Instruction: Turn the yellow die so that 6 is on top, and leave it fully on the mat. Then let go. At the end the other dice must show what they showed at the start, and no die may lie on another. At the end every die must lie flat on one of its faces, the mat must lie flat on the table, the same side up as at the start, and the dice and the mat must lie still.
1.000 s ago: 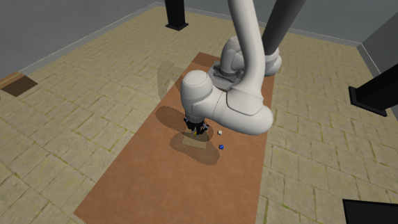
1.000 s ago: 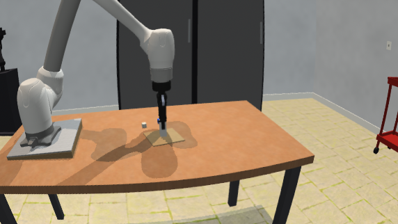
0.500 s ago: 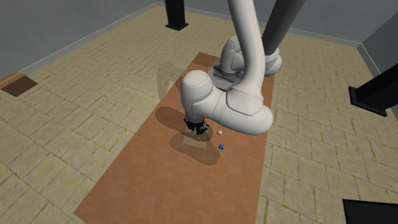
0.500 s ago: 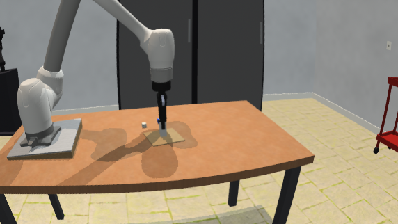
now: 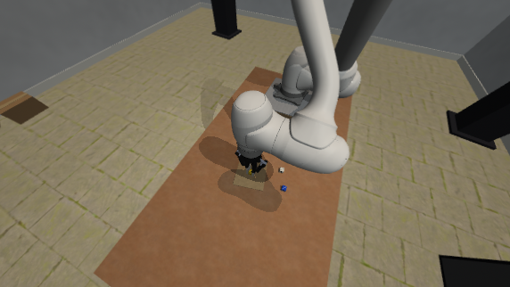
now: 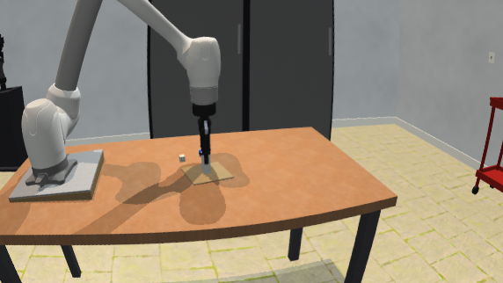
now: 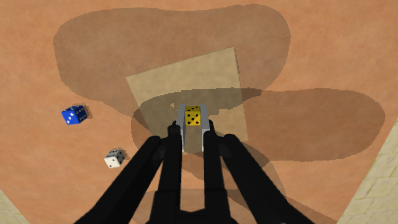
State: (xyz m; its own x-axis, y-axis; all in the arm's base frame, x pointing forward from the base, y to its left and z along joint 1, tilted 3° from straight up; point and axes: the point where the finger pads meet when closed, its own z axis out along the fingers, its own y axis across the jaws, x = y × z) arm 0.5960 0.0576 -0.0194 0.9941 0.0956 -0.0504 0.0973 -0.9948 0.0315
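My hand is 20 mm above the yellow die. From my hand the other things lie so: tan mat 40 mm below; then blue die 20 mm behind, 160 mm to the left, 30 mm below; then white die 90 mm behind, 120 mm to the left, 30 mm below.
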